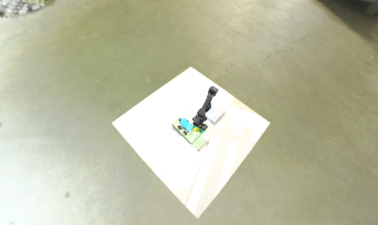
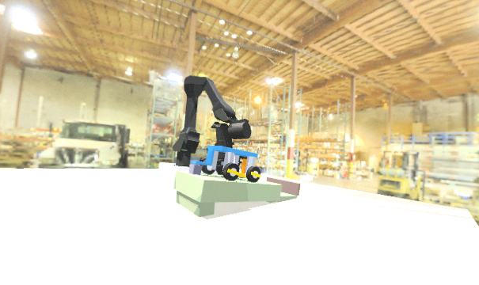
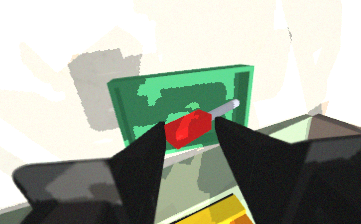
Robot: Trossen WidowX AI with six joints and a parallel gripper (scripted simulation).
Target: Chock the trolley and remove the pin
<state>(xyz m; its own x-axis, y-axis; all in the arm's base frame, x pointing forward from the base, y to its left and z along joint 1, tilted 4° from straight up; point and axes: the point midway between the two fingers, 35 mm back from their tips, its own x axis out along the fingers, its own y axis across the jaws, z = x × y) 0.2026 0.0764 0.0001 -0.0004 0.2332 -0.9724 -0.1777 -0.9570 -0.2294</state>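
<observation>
My gripper tip is now 40 mm above the green tray. The rest, counted from my gripper tip: red-headed stop pin (20 mm to the left, 10 mm below); then pale green ramp (120 mm ahead, 90 mm to the right, 10 mm above); then yellow chock (70 mm ahead, 10 mm to the right, 50 mm above).
</observation>
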